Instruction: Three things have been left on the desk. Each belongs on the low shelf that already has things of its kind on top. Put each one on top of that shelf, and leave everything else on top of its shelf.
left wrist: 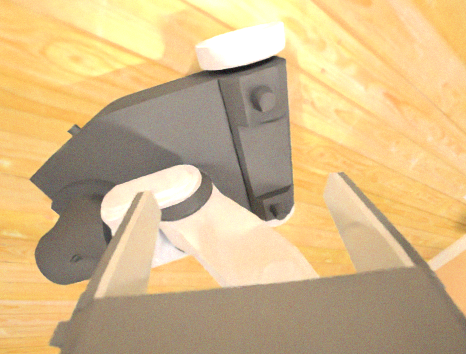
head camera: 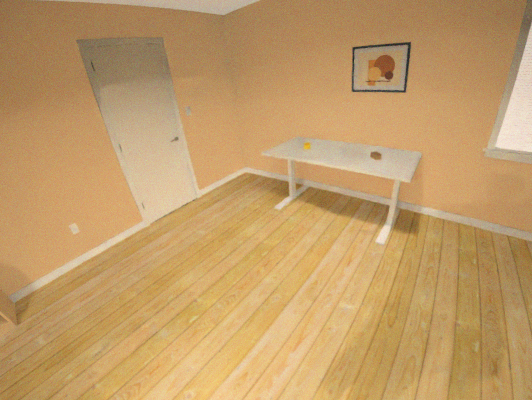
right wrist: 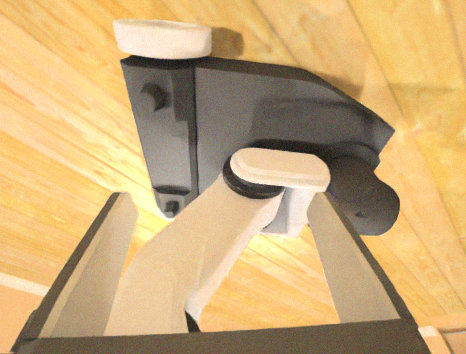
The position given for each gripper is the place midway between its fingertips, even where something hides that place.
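Left gripper: visible in the left wrist view [241,193]; out of frame in the head camera view; out of frame in the right wrist view. Right gripper: visible in the right wrist view [225,202]; out of frame in the head camera view; out of frame in the left wrist view.
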